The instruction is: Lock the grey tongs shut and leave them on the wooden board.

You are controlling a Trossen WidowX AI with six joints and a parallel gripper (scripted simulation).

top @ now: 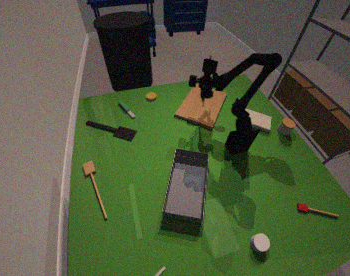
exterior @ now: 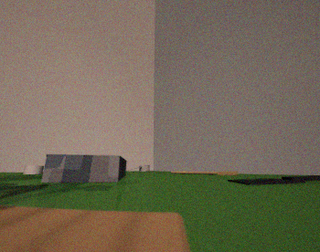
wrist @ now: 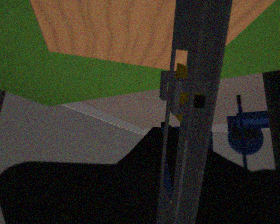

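The wooden board lies 150 mm below my gripper tip. Also, from my gripper tip: pale block (280 mm behind, 210 mm to the left, 150 mm below); then grey roasting tin (260 mm ahead, 510 mm to the left, 130 mm below); then green-handled item (480 mm ahead, 50 mm to the right, 150 mm below).
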